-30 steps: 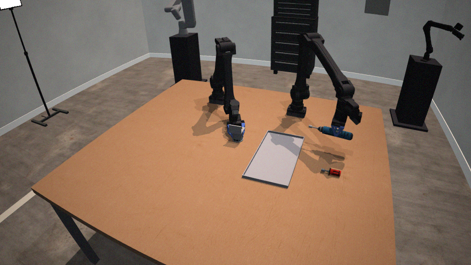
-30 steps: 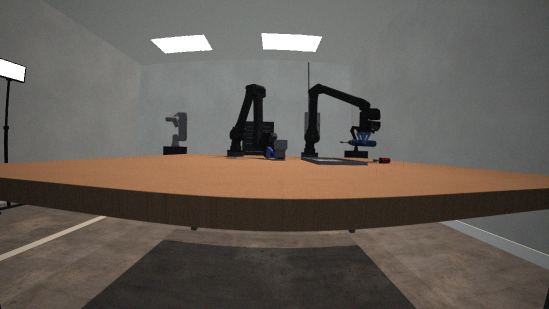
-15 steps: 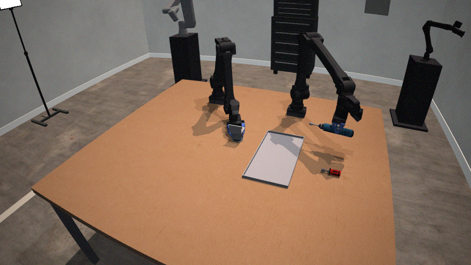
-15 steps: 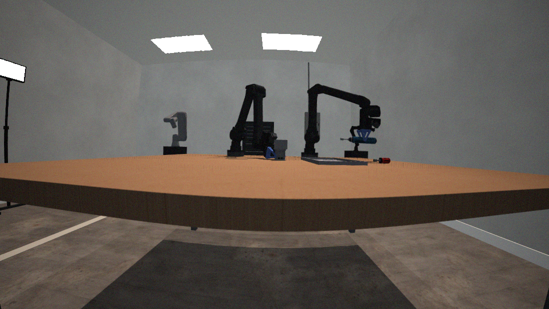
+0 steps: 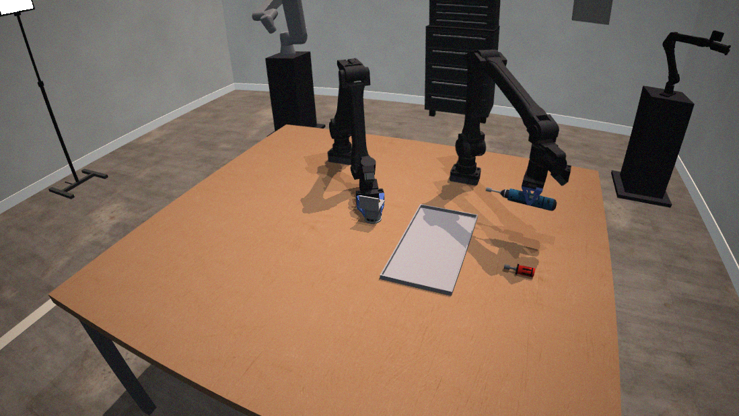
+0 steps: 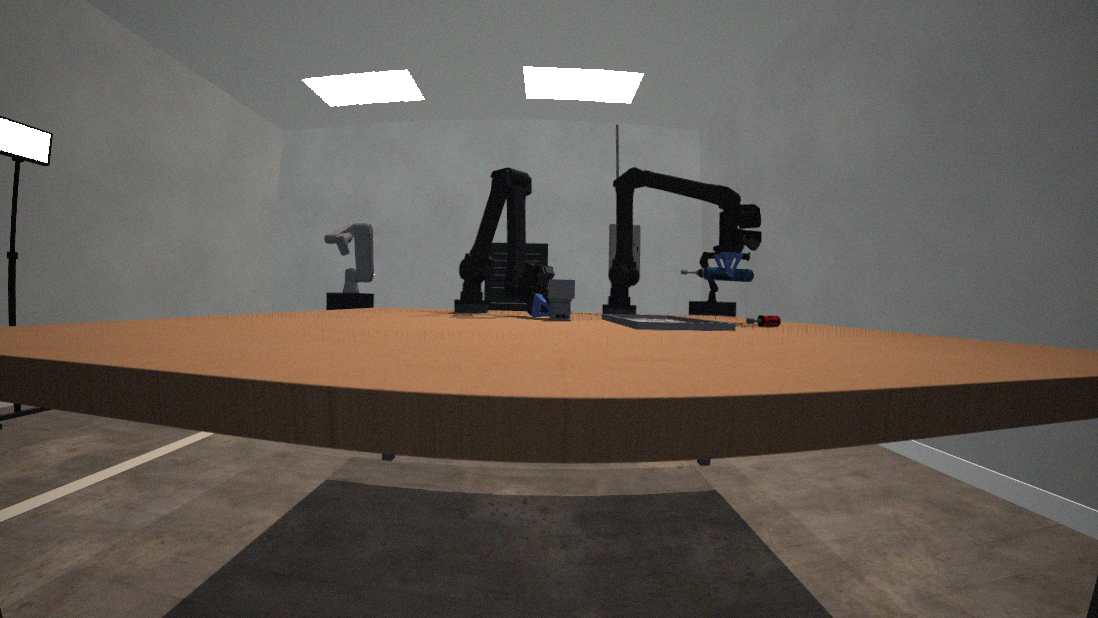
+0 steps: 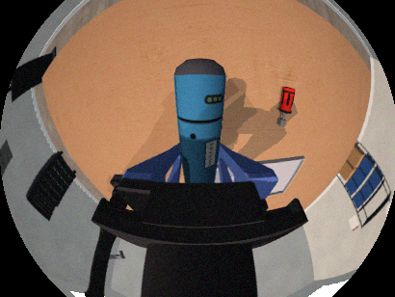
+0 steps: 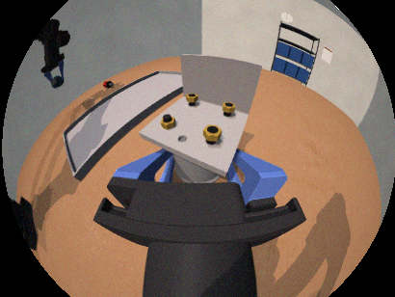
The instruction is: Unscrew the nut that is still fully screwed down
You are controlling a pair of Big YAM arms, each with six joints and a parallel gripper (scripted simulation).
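Now: right hand 10 mm below the joint module. Round my right hand: flat grey tray: 80 mm ahead, 250 mm to the left, 20 mm below; then red-handled tool: 130 mm ahead, 540 mm to the left, 10 mm below; then grey bracket: 50 mm above.
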